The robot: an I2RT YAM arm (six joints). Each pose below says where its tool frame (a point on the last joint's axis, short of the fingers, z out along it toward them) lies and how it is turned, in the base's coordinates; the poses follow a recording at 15 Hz.
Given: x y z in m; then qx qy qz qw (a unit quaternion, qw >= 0).
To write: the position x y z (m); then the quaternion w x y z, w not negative. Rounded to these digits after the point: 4 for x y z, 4 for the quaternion.
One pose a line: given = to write
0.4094 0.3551 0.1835 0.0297 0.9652 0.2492 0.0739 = 0.4094 0.3551 0.1835 0.0739 0.0297 0.9652 0.2492
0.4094 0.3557 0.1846 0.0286 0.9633 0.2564 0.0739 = 0.4094 0.3557 0.1846 0.0739 0.0286 0.9633 0.2564
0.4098 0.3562 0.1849 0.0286 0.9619 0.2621 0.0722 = 0.4098 0.3562 0.1849 0.0722 0.0286 0.9619 0.2621
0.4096 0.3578 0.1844 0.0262 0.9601 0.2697 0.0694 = 0.4096 0.3578 0.1844 0.0694 0.0262 0.9601 0.2697
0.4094 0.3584 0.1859 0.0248 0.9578 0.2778 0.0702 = 0.4094 0.3584 0.1859 0.0702 0.0248 0.9578 0.2778
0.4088 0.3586 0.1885 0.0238 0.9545 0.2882 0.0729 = 0.4088 0.3586 0.1885 0.0729 0.0238 0.9545 0.2882
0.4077 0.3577 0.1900 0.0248 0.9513 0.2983 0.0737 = 0.4077 0.3577 0.1900 0.0737 0.0248 0.9513 0.2983
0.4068 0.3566 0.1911 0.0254 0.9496 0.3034 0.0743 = 0.4068 0.3566 0.1911 0.0743 0.0254 0.9496 0.3034
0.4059 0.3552 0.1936 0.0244 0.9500 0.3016 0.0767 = 0.4059 0.3552 0.1936 0.0767 0.0244 0.9500 0.3016
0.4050 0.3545 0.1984 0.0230 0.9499 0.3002 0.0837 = 0.4050 0.3545 0.1984 0.0837 0.0230 0.9499 0.3002
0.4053 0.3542 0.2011 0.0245 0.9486 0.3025 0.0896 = 0.4053 0.3542 0.2011 0.0896 0.0245 0.9486 0.3025
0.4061 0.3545 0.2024 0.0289 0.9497 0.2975 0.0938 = 0.4061 0.3545 0.2024 0.0938 0.0289 0.9497 0.2975
